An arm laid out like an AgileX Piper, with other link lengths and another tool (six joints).
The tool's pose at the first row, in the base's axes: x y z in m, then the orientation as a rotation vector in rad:
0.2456, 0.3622, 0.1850, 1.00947, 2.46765, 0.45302
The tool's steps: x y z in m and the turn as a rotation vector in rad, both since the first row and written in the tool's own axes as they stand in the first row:
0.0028, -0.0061, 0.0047, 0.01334, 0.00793, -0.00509
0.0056, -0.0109, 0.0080, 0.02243, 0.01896, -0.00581
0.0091, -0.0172, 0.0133, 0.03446, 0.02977, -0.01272
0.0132, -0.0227, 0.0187, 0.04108, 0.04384, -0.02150
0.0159, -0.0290, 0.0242, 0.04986, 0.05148, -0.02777
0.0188, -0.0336, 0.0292, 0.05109, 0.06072, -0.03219
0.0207, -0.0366, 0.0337, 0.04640, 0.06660, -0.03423
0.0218, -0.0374, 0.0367, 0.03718, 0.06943, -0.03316
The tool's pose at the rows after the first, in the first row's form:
0.2427, 0.3607, 0.1775, 1.00834, 2.48285, 0.44032
0.2398, 0.3599, 0.1718, 1.01111, 2.49709, 0.43591
0.2366, 0.3588, 0.1635, 1.00703, 2.51492, 0.42578
0.2335, 0.3587, 0.1553, 0.99830, 2.53387, 0.42349
0.2309, 0.3571, 0.1471, 0.99359, 2.54709, 0.41542
0.2289, 0.3567, 0.1400, 0.98827, 2.55759, 0.41810
0.2282, 0.3567, 0.1343, 0.98372, 2.56146, 0.42674
0.2286, 0.3573, 0.1311, 0.98146, 2.55931, 0.44006

